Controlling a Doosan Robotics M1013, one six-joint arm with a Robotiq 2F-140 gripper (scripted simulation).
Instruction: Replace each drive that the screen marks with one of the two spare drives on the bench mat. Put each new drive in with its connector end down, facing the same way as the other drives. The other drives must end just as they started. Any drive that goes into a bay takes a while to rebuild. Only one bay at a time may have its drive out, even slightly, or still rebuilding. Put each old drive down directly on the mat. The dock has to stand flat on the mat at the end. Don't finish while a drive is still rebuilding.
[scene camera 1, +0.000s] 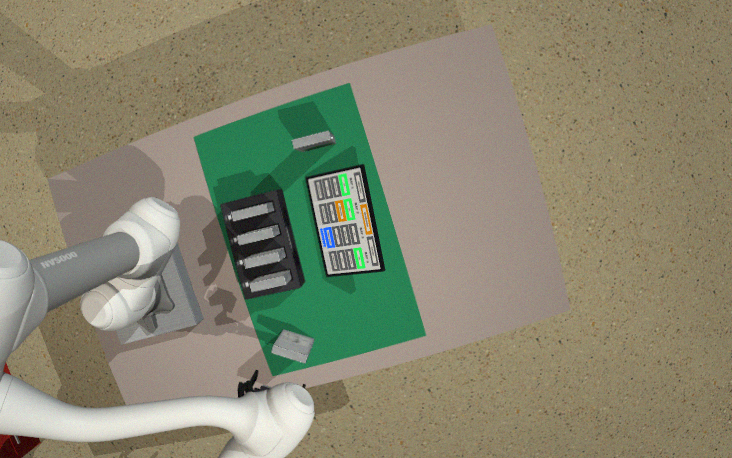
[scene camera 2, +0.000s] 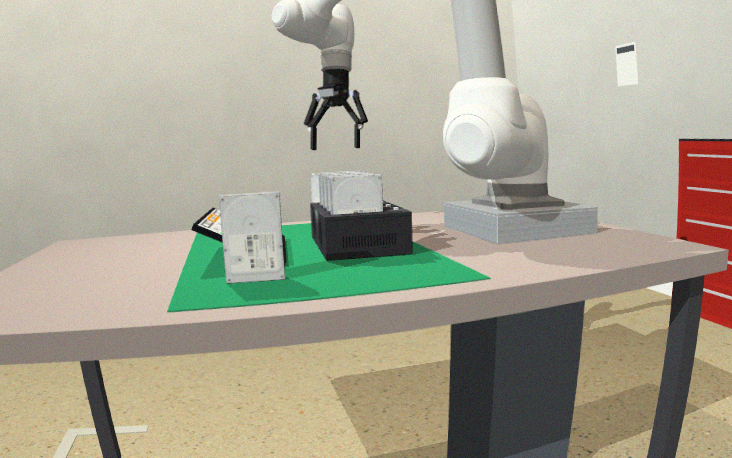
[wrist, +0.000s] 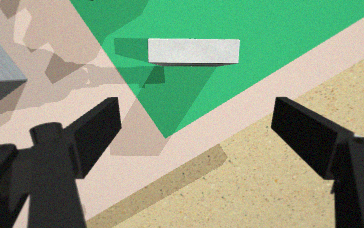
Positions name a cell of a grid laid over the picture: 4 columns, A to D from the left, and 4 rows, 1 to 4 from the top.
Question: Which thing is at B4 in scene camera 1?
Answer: A spare drive.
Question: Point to a spare drive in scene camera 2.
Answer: At B2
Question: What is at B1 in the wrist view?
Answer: A spare drive.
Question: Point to my gripper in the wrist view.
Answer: C2
